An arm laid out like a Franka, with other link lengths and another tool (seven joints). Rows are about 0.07 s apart.
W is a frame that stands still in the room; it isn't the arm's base.
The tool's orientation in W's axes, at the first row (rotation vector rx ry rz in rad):
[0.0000, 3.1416, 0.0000]
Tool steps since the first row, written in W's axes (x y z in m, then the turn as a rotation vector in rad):
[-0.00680, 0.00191, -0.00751, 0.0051, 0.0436, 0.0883]
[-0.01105, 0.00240, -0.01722, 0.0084, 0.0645, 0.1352]
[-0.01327, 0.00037, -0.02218, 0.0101, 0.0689, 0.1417]
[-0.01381, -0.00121, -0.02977, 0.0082, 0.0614, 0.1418]
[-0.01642, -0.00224, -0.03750, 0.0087, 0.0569, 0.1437]
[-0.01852, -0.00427, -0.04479, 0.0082, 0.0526, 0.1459]
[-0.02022, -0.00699, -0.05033, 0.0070, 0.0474, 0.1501]
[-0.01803, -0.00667, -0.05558, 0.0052, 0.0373, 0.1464]
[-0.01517, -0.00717, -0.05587, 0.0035, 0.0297, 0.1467]
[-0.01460, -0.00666, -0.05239, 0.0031, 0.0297, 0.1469]
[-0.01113, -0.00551, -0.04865, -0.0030, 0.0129, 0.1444]
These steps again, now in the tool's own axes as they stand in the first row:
[0.00680, 0.00191, 0.00751, -0.0051, 0.0436, -0.0883]
[0.01105, 0.00240, 0.01722, -0.0084, 0.0645, -0.1352]
[0.01327, 0.00037, 0.02218, -0.0101, 0.0689, -0.1417]
[0.01381, -0.00121, 0.02977, -0.0082, 0.0614, -0.1418]
[0.01642, -0.00224, 0.03750, -0.0087, 0.0569, -0.1437]
[0.01852, -0.00427, 0.04479, -0.0082, 0.0526, -0.1459]
[0.02022, -0.00699, 0.05033, -0.0070, 0.0474, -0.1501]
[0.01803, -0.00667, 0.05558, -0.0052, 0.0373, -0.1464]
[0.01517, -0.00717, 0.05587, -0.0035, 0.0297, -0.1467]
[0.01460, -0.00666, 0.05239, -0.0031, 0.0297, -0.1469]
[0.01113, -0.00551, 0.04865, 0.0030, 0.0129, -0.1444]

